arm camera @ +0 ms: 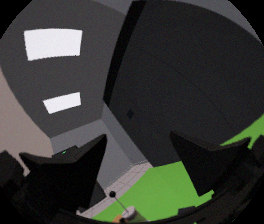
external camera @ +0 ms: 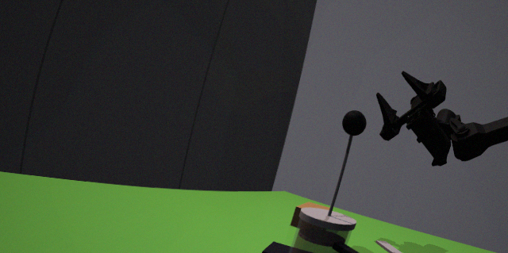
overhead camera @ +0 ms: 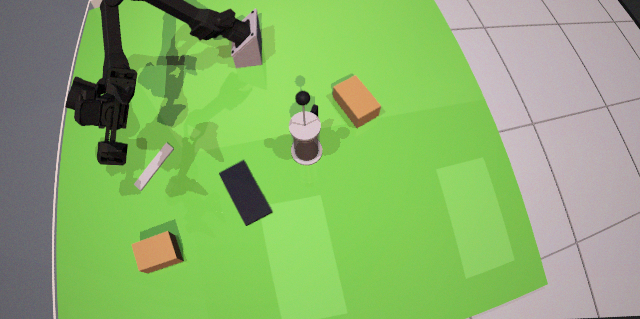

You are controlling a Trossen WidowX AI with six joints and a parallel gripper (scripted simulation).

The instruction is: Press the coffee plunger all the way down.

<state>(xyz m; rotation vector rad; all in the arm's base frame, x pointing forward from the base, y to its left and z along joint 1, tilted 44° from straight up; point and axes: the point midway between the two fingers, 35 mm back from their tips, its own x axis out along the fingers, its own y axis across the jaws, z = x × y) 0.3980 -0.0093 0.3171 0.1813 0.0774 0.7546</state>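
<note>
The coffee press lies 33 cm to the left of my gripper tip, 25 cm below it and 8 cm behind it.
</note>
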